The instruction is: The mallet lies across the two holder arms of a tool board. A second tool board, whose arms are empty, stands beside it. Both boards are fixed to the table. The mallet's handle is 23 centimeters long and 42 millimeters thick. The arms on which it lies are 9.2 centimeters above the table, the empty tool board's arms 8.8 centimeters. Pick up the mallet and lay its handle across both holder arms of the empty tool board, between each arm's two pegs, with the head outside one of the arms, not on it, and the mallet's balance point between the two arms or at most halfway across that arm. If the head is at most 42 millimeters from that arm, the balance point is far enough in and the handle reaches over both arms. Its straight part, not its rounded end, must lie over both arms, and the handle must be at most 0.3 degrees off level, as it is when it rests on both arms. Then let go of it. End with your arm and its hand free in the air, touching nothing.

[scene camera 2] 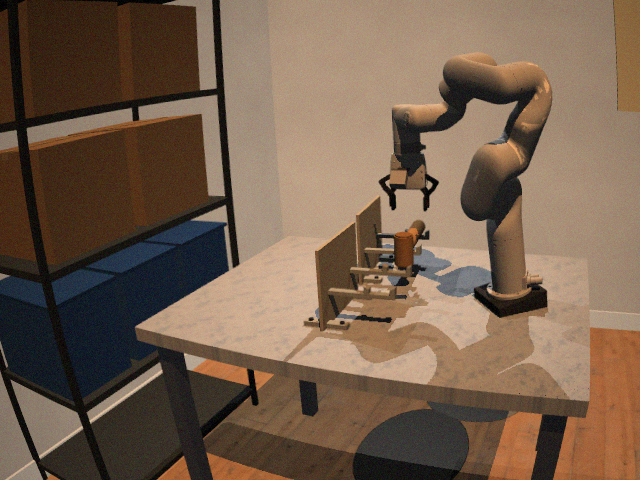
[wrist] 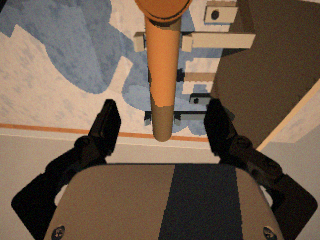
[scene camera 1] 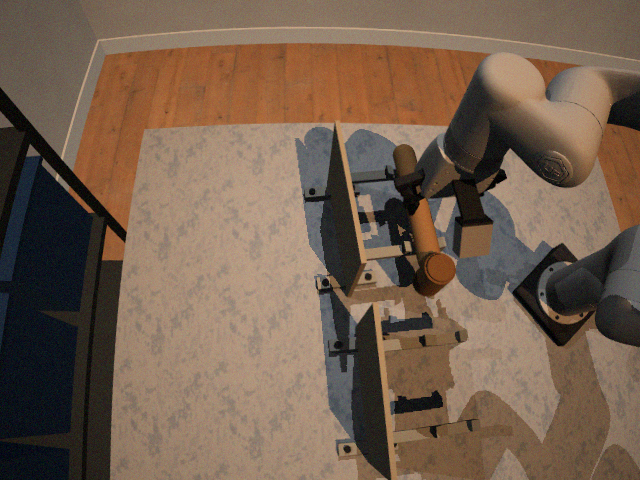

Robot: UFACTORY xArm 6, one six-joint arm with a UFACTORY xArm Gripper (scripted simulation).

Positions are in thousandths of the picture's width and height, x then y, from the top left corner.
gripper: scene camera 2 640, 436; wrist 508, 460; scene camera 1 684, 426
